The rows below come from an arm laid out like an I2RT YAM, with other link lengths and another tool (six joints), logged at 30 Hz.
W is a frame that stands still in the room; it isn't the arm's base.
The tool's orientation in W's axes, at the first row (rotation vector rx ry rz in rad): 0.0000, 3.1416, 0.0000
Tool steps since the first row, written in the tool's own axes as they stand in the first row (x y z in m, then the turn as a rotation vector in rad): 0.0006, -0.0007, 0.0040, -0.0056, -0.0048, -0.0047; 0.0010, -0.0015, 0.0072, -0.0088, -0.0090, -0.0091; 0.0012, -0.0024, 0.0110, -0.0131, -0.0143, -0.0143; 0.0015, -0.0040, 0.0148, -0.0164, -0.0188, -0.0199; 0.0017, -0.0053, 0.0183, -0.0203, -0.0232, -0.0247; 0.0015, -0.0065, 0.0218, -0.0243, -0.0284, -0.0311; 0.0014, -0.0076, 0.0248, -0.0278, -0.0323, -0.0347; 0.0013, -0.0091, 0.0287, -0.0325, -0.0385, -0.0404; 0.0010, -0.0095, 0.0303, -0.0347, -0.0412, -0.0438; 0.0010, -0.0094, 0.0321, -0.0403, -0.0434, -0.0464; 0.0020, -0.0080, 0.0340, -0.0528, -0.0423, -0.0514; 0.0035, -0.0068, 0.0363, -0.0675, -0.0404, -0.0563; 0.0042, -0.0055, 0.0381, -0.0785, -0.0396, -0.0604
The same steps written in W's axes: -0.0006, -0.0007, -0.0040, 0.0056, -0.0048, 0.0047; -0.0010, -0.0015, -0.0072, 0.0088, -0.0090, 0.0091; -0.0012, -0.0024, -0.0110, 0.0131, -0.0143, 0.0143; -0.0015, -0.0040, -0.0148, 0.0164, -0.0188, 0.0199; -0.0017, -0.0053, -0.0183, 0.0203, -0.0232, 0.0247; -0.0015, -0.0065, -0.0218, 0.0243, -0.0284, 0.0311; -0.0014, -0.0076, -0.0248, 0.0278, -0.0323, 0.0347; -0.0013, -0.0091, -0.0287, 0.0325, -0.0385, 0.0404; -0.0010, -0.0095, -0.0303, 0.0347, -0.0412, 0.0438; -0.0010, -0.0094, -0.0321, 0.0403, -0.0434, 0.0464; -0.0020, -0.0080, -0.0340, 0.0528, -0.0423, 0.0514; -0.0035, -0.0068, -0.0363, 0.0675, -0.0404, 0.0563; -0.0042, -0.0055, -0.0381, 0.0785, -0.0396, 0.0604
